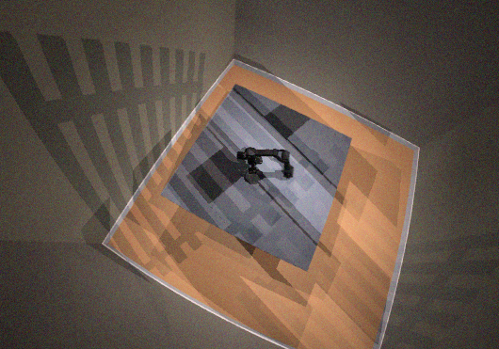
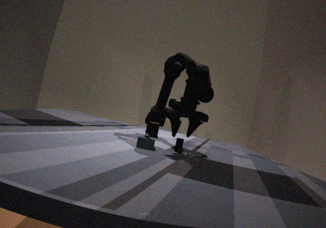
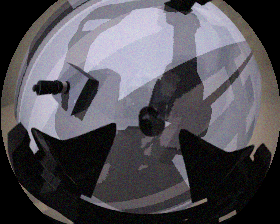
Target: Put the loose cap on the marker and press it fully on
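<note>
My gripper tip is 30 mm above the cap and 10 mm past it. Also, from my gripper tip: dark holder block: 120 mm to the right, 40 mm below, 30 mm ahead.
</note>
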